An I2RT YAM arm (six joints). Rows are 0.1 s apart.
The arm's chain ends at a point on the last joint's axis. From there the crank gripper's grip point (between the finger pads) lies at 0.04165 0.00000 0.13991 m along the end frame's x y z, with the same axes.
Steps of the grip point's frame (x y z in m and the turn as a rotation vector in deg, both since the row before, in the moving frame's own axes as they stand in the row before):
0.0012, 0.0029, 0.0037, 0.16, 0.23, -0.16
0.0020, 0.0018, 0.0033, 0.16, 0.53, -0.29
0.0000, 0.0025, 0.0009, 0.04, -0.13, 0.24
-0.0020, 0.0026, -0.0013, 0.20, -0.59, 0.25
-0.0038, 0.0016, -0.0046, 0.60, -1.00, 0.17
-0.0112, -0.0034, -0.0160, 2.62, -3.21, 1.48
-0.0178, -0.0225, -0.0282, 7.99, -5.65, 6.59
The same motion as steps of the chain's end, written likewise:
0.0006, 0.0034, 0.0039, 0.16, 0.23, -0.16
0.0007, 0.0024, 0.0037, 0.16, 0.53, -0.29
0.0003, 0.0024, 0.0008, 0.04, -0.13, 0.24
-0.0006, 0.0029, -0.0017, 0.20, -0.59, 0.25
-0.0014, 0.0029, -0.0053, 0.60, -1.00, 0.17
-0.0034, 0.0021, -0.0180, 2.62, -3.21, 1.48
-0.0047, -0.0068, -0.0306, 7.99, -5.65, 6.59

